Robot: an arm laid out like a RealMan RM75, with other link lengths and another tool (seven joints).
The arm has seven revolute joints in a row. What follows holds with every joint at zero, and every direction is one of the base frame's. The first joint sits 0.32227 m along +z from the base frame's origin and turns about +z. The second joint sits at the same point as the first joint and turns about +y. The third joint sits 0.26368 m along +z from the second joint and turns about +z. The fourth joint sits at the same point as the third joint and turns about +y. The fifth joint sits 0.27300 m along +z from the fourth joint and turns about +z. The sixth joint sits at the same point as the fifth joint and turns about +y. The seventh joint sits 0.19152 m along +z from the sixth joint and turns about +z. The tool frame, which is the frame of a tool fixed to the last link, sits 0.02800 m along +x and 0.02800 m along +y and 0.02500 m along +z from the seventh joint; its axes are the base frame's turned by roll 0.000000, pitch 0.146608 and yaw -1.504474 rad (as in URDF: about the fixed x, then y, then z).
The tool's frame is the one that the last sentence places.
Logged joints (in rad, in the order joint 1, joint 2, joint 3, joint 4, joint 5, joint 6, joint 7), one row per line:
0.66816, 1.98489, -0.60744, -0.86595, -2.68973, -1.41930, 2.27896
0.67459, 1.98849, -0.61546, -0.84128, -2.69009, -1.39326, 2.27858
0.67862, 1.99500, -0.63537, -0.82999, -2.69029, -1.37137, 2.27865
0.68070, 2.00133, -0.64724, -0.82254, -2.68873, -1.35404, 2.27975
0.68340, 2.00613, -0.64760, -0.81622, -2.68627, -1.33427, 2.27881
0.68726, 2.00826, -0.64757, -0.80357, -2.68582, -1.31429, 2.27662
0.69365, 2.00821, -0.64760, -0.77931, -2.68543, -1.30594, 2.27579
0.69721, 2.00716, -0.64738, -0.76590, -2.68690, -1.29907, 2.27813
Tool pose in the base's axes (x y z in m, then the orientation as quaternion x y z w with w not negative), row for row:
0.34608, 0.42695, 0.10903, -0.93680, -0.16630, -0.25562, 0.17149
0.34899, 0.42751, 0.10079, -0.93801, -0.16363, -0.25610, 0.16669
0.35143, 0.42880, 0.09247, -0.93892, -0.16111, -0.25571, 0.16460
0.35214, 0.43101, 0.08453, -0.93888, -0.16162, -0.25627, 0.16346
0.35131, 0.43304, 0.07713, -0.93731, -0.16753, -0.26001, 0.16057
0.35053, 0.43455, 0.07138, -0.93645, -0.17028, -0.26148, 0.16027
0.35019, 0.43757, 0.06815, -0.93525, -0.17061, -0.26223, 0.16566
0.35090, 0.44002, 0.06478, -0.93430, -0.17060, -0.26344, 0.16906
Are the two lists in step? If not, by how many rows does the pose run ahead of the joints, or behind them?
The pose runs 2 rows behind the joints: the pose in row i belongs to the joints in row i - 2.
